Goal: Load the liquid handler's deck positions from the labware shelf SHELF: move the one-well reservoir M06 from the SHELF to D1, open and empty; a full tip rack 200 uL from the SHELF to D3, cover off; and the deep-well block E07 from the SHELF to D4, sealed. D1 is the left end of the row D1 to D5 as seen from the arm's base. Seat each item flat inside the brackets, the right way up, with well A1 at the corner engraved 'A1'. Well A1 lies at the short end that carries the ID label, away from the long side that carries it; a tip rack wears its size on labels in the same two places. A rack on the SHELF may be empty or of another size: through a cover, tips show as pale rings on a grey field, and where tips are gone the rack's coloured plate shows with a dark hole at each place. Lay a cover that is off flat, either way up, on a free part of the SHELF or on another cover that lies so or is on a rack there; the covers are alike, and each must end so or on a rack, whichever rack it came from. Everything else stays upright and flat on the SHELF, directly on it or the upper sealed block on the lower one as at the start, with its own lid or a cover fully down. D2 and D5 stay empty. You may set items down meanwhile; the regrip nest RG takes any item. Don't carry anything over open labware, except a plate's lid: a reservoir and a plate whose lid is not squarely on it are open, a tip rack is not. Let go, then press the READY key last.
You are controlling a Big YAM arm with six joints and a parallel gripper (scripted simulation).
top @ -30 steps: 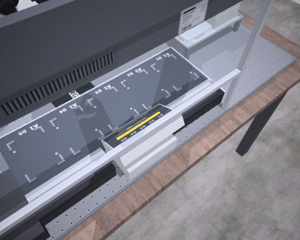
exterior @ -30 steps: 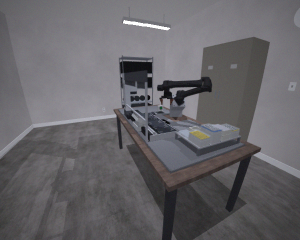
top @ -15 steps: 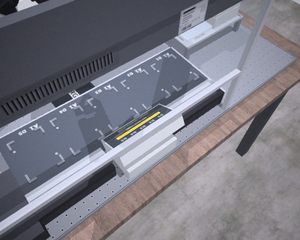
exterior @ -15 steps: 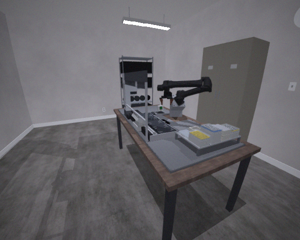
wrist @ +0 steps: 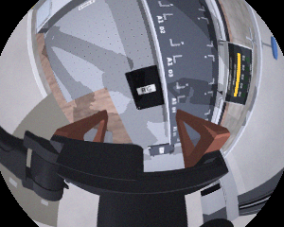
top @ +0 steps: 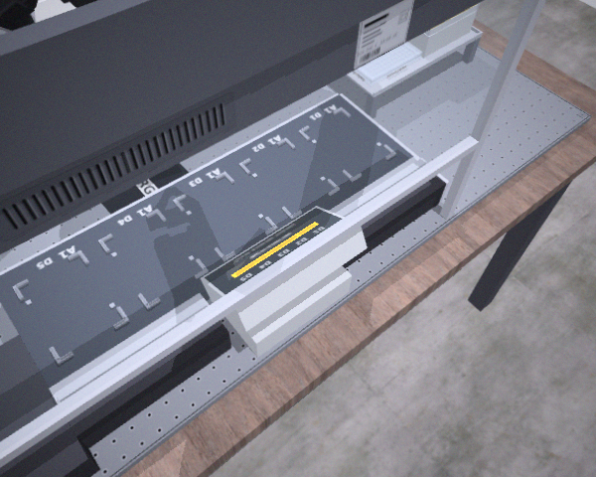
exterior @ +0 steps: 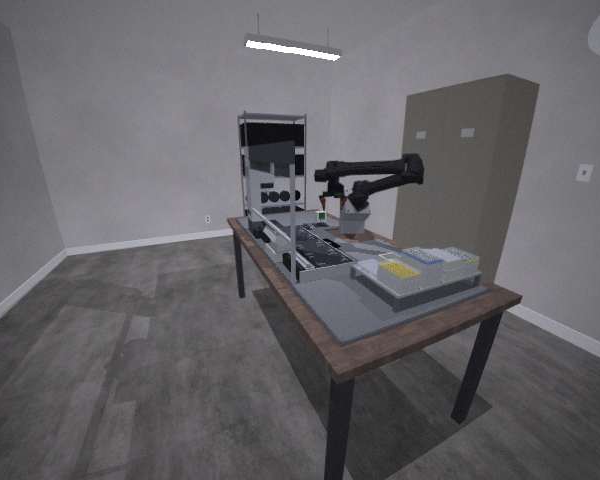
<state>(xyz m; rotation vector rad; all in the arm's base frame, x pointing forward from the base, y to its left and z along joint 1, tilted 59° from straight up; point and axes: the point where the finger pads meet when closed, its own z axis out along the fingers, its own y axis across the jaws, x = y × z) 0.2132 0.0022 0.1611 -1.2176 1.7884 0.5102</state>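
Now: the white one-well reservoir 43 cm to the left of my hand, 15 cm below it and 10 cm behind it. Round my hand: clear flat plate 44 cm to the left, 15 cm below, 1 cm ahead; green ready key 42 cm to the right, 14 cm below, 12 cm behind; dark gantry 35 cm ahead, 29 cm above, 1 cm to the right.
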